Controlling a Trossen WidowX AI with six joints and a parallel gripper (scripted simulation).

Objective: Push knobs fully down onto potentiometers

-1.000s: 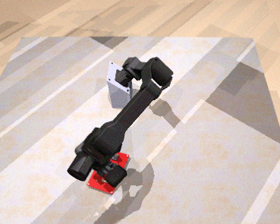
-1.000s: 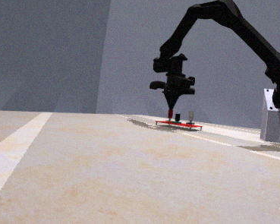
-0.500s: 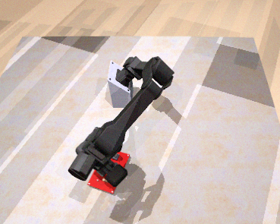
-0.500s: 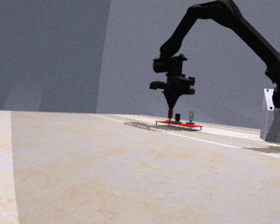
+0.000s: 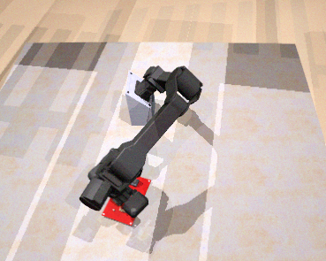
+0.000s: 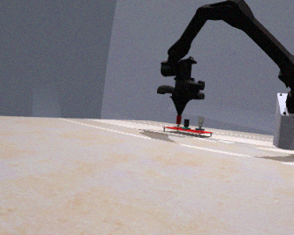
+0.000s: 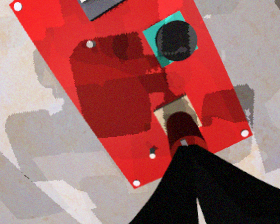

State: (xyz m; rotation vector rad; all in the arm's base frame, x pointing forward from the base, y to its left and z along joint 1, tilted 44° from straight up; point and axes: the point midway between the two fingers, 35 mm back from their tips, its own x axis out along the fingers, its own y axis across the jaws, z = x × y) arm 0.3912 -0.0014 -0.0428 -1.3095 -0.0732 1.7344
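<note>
Now: the red knob 1 cm below my gripper tip. Round my gripper tip: grey knob 9 cm behind, 2 cm to the left, 1 cm below.
</note>
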